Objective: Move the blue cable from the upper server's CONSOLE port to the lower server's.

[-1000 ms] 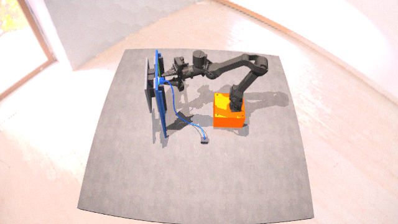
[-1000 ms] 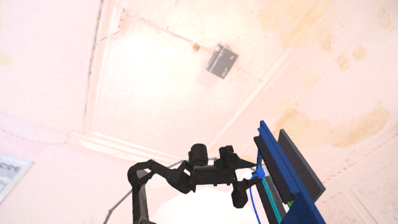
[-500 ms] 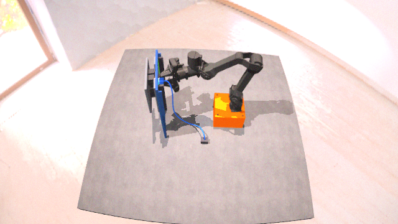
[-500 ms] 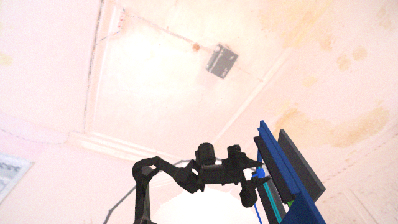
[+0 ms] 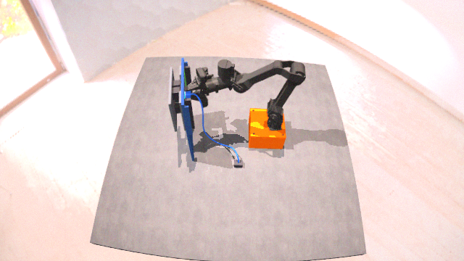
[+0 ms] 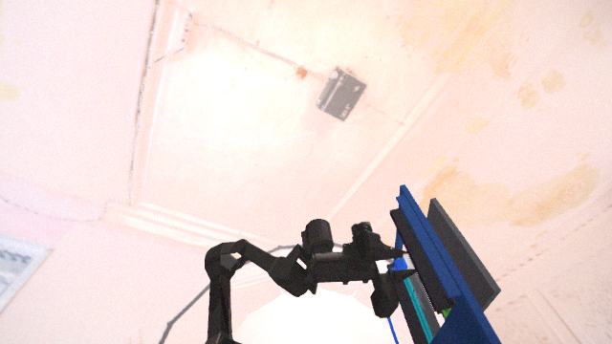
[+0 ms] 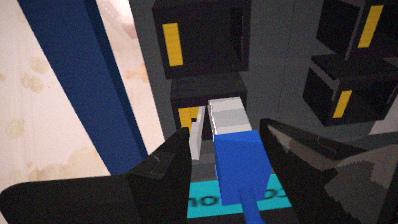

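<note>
Now: the cable plug 1 cm above my gripper tip. The rest, counted from my gripper tip: black block 22 cm behind, 16 cm to the left, 33 cm below.
</note>
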